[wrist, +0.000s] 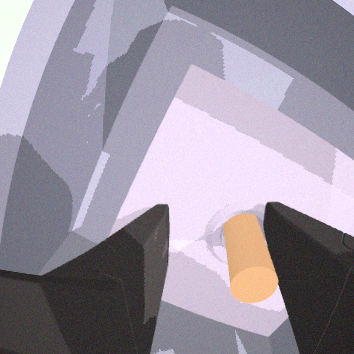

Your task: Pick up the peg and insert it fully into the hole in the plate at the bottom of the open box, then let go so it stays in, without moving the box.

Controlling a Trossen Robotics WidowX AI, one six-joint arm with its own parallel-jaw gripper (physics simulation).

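The orange peg stands between the fingers, its flat round top toward the camera and its lower end at the hole in the plate. How deep it sits is hard to tell. My gripper is open: a wide gap shows between the left finger and the peg, while the right finger is close beside the peg, perhaps touching it. The pale pink plate lies at the bottom of the open box. The peg and right finger hide part of the hole's rim.
The box's grey walls rise around the plate at the left, top and right of the view, with patches of light and shadow on them. The dark fingers cover the lower left and lower right, hiding parts of the plate and walls.
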